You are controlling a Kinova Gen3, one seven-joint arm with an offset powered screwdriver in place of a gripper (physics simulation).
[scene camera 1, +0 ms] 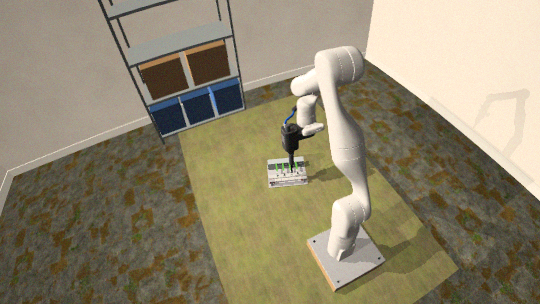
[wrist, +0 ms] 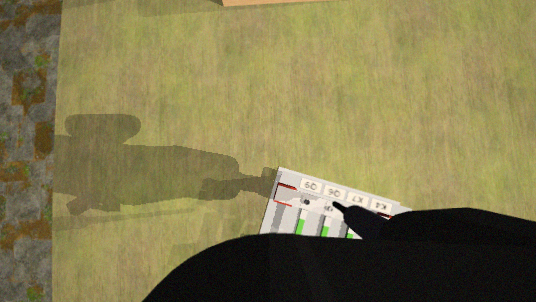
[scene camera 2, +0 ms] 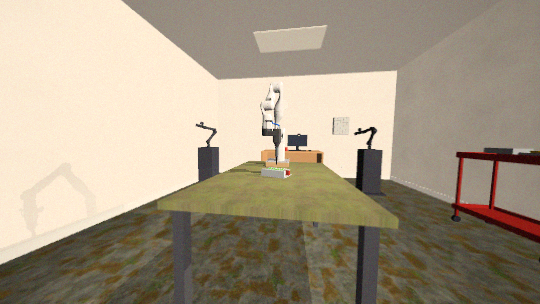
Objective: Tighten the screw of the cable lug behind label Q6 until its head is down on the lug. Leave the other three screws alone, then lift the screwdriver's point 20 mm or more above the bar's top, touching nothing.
I see a terminal block [wrist: 286, 195].
